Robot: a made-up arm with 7 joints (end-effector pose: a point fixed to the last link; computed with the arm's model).
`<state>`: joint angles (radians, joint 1 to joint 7).
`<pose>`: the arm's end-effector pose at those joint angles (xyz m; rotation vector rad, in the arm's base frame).
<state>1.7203 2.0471 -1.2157 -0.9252 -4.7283 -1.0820 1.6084</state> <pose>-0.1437 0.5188 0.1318 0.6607 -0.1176 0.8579</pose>
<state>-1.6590 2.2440 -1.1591 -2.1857 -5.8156 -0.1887 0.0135</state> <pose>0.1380 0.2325 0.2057 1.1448 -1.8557 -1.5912</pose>
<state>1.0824 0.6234 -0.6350 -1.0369 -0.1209 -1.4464 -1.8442</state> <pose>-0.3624 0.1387 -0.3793 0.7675 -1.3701 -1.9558</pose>
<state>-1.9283 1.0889 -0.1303 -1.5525 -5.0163 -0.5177 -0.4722</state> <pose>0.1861 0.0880 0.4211 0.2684 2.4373 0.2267</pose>
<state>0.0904 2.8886 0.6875 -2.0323 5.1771 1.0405 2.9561</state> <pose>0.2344 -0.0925 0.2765 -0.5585 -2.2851 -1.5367</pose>
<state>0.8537 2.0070 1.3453 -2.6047 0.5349 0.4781 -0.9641</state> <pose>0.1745 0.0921 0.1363 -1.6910 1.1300 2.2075</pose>
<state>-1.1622 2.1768 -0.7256 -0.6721 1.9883 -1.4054 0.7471</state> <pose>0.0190 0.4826 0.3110 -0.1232 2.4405 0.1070</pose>
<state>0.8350 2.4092 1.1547 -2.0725 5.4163 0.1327 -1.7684</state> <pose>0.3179 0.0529 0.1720 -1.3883 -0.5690 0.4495</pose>
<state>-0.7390 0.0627 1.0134 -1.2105 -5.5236 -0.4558 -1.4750</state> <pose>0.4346 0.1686 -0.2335 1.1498 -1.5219 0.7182</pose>
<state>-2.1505 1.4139 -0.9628 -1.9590 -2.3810 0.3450 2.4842</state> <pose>0.1914 0.0196 0.3391 -0.8330 1.9421 1.2165</pose>
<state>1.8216 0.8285 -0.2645 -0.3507 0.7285 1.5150 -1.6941</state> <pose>-0.5316 0.2162 0.1239 -1.5083 2.0059 0.4169</pose>
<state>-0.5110 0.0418 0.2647 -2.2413 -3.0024 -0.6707 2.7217</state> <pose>0.3170 0.0238 -0.0761 0.3263 -2.0392 -0.1816</pose>
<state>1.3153 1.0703 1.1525 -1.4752 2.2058 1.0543 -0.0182</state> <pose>-0.0970 0.4715 0.0211 -0.2982 -0.7495 0.9931</pose>
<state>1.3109 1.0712 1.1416 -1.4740 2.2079 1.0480 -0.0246</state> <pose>-0.0963 0.4719 0.0179 -0.2995 -0.7496 0.9916</pose>
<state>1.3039 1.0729 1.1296 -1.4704 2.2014 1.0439 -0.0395</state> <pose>-0.0954 0.4729 0.0142 -0.2913 -0.7459 0.9808</pose>
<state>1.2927 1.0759 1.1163 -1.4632 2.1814 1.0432 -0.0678</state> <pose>-0.0941 0.4744 0.0101 -0.2684 -0.7367 0.9549</pose>
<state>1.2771 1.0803 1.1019 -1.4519 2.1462 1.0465 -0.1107</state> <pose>-0.0923 0.4767 0.0056 -0.2299 -0.7203 0.9121</pose>
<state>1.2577 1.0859 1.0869 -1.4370 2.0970 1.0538 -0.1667</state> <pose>-0.0900 0.4797 0.0009 -0.1781 -0.6956 0.8535</pose>
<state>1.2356 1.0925 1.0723 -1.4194 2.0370 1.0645 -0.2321</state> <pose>-0.0872 0.4830 -0.0037 -0.1178 -0.6630 0.7830</pose>
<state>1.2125 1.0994 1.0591 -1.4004 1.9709 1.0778 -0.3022</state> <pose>-0.0844 0.4865 -0.0078 -0.0547 -0.6239 0.7060</pose>
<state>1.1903 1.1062 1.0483 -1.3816 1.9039 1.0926 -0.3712</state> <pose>-0.0816 0.4899 -0.0111 0.0055 -0.5809 0.6292</pose>
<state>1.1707 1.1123 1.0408 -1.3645 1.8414 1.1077 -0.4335</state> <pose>-0.0791 0.4929 -0.0134 0.0585 -0.5383 0.5594</pose>
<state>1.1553 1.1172 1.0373 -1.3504 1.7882 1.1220 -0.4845</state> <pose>-0.0772 0.4953 -0.0145 0.1011 -0.5003 0.5021</pose>
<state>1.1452 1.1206 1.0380 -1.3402 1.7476 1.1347 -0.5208</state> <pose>-0.0761 0.4970 -0.0144 0.1323 -0.4706 0.4611</pose>
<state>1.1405 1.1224 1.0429 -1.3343 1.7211 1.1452 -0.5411</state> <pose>-0.0757 0.4980 -0.0130 0.1520 -0.4515 0.4379</pose>
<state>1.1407 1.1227 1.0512 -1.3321 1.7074 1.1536 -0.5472</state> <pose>-0.0762 0.4983 -0.0108 0.1622 -0.4426 0.4304</pose>
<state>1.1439 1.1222 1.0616 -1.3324 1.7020 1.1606 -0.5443</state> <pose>-0.0771 0.4982 -0.0079 0.1664 -0.4405 0.4325</pose>
